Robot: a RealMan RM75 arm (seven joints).
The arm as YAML. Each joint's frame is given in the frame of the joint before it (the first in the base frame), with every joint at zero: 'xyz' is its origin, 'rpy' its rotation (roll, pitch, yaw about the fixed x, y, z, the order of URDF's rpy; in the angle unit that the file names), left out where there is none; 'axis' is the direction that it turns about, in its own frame. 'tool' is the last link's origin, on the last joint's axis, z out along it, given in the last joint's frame.
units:
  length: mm
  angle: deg
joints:
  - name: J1
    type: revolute
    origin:
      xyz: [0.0, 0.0, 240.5]
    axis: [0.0, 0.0, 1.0]
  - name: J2
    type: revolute
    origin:
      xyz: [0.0, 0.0, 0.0]
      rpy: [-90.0, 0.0, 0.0]
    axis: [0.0, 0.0, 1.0]
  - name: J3
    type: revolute
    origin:
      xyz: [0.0, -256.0, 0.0]
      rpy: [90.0, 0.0, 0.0]
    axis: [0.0, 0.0, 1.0]
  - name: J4
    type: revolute
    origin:
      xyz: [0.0, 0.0, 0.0]
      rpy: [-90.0, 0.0, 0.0]
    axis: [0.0, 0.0, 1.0]
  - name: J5
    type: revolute
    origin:
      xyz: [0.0, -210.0, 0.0]
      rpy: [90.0, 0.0, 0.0]
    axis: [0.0, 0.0, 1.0]
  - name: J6
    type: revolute
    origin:
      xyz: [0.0, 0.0, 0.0]
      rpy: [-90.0, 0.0, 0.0]
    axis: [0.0, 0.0, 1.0]
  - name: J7
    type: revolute
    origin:
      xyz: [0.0, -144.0, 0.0]
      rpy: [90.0, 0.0, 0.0]
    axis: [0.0, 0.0, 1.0]
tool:
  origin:
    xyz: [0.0, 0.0, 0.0]
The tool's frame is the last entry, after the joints.
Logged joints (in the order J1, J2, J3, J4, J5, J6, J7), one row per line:
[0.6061, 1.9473, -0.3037, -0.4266, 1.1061, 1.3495, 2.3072]
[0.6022, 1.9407, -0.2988, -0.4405, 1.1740, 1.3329, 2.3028]
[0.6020, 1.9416, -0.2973, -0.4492, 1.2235, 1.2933, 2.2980]
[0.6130, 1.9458, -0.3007, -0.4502, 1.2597, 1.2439, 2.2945]
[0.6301, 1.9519, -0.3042, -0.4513, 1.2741, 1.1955, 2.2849]
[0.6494, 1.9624, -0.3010, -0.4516, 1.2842, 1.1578, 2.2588]
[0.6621, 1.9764, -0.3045, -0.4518, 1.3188, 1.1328, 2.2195]
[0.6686, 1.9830, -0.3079, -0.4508, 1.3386, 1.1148, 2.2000]
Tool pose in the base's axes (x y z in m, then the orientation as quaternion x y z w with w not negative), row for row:
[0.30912, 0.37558, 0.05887, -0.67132, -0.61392, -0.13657, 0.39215]
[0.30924, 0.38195, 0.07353, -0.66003, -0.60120, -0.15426, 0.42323]
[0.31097, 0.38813, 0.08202, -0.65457, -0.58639, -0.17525, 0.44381]
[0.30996, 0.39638, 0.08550, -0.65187, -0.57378, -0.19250, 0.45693]
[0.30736, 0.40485, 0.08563, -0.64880, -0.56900, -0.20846, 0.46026]
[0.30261, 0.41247, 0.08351, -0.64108, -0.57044, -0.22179, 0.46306]
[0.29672, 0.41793, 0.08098, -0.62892, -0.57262, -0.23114, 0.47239]
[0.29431, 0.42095, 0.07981, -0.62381, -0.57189, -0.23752, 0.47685]
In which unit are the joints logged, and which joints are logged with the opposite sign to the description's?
The joints are logged in radians. Opposite sign: none.
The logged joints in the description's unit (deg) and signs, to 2 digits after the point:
[34.73, 111.57, -17.40, -24.44, 63.37, 77.32, 132.19]
[34.50, 111.19, -17.12, -25.24, 67.27, 76.37, 131.94]
[34.49, 111.25, -17.03, -25.74, 70.10, 74.10, 131.67]
[35.12, 111.49, -17.23, -25.79, 72.18, 71.27, 131.47]
[36.10, 111.84, -17.43, -25.86, 73.00, 68.50, 130.92]
[37.21, 112.44, -17.25, -25.87, 73.58, 66.34, 129.42]
[37.94, 113.24, -17.45, -25.89, 75.56, 64.90, 127.17]
[38.31, 113.62, -17.64, -25.83, 76.70, 63.87, 126.05]

